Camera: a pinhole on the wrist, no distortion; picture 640 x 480 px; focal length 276.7 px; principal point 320.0 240.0 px. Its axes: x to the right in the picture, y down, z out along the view. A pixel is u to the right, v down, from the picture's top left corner.
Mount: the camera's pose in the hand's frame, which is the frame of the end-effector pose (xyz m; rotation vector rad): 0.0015 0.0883 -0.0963 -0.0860 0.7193 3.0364
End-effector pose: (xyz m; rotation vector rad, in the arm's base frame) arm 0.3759 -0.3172 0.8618 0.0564 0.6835 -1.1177
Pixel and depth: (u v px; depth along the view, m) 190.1 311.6 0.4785
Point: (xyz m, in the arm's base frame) 0.7777 -0.5382 1.0194
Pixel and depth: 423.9 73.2 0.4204
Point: 0.8309 -0.0079 0.9301
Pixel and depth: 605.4 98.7 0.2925
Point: 0.6328 0.0653 0.9874
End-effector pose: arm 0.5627 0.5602 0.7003 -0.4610 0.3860 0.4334
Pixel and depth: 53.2 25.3 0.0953
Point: 0.5347 0.7278 0.5605
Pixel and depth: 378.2 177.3 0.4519
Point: 0.3501 0.9631 0.8316
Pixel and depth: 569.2 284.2 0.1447
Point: 0.3933 0.6437 0.7453
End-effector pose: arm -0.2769 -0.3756 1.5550 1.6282 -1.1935 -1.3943
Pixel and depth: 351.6 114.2 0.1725
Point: -0.3478 -0.4349 1.7744
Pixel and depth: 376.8 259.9 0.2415
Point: -0.4370 -0.3748 1.7173
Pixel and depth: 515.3 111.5 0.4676
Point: -0.5841 -0.2152 2.0884
